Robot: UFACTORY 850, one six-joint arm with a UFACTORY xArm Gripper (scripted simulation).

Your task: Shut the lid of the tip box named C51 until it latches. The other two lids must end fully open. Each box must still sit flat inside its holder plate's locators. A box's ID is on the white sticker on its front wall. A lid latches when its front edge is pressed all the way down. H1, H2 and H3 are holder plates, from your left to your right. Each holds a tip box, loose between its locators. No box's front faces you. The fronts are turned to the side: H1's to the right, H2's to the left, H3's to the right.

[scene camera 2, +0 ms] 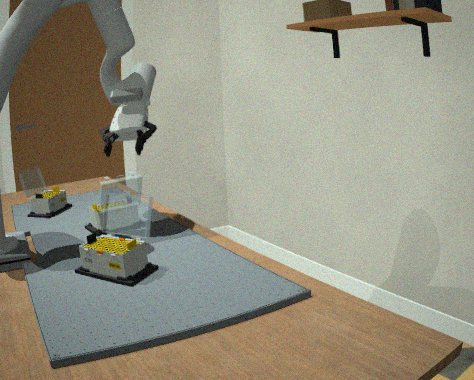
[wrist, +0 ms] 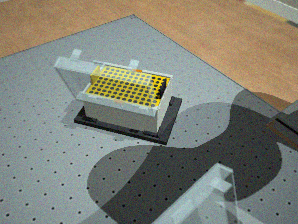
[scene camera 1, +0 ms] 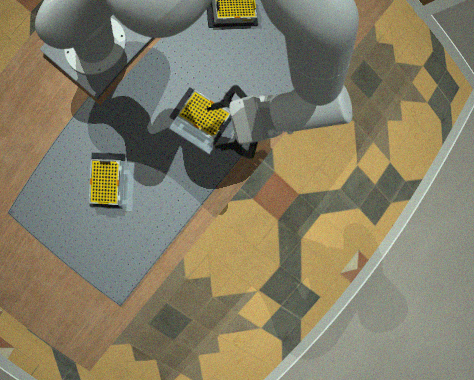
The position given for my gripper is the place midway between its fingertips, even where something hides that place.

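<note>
My own gripper [scene camera 2: 121, 153] is visible to me, and I can see it in scene camera 1 [scene camera 1: 214, 127] too. I also see a clear lid [scene camera 2: 126, 214].
</note>
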